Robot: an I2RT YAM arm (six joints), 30 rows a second.
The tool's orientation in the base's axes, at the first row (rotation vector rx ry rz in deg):
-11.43 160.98 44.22
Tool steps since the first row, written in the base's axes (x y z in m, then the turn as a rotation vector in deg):
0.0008 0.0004 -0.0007 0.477 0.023 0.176
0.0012 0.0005 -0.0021 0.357 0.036 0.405
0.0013 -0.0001 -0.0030 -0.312 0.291 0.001
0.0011 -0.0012 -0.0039 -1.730 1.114 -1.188
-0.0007 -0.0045 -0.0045 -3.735 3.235 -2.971
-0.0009 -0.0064 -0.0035 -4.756 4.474 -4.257
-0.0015 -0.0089 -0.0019 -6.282 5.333 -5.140
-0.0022 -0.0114 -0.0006 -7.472 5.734 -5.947
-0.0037 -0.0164 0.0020 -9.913 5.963 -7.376
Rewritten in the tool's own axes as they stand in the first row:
-0.0006 -0.0002 0.0009 -0.506 0.016 -0.052
-0.0007 -0.0008 0.0022 -0.447 0.161 -0.258
-0.0005 -0.0018 0.0027 0.280 0.307 0.095
0.0000 -0.0031 0.0028 1.885 0.696 1.268
0.0021 -0.0059 0.0013 4.110 2.012 3.507
0.0022 -0.0070 -0.0005 5.325 2.634 5.047
0.0026 -0.0082 -0.0033 6.955 3.223 5.963
0.0031 -0.0096 -0.0058 8.276 3.395 6.638
0.0043 -0.0123 -0.0108 10.971 3.352 7.526

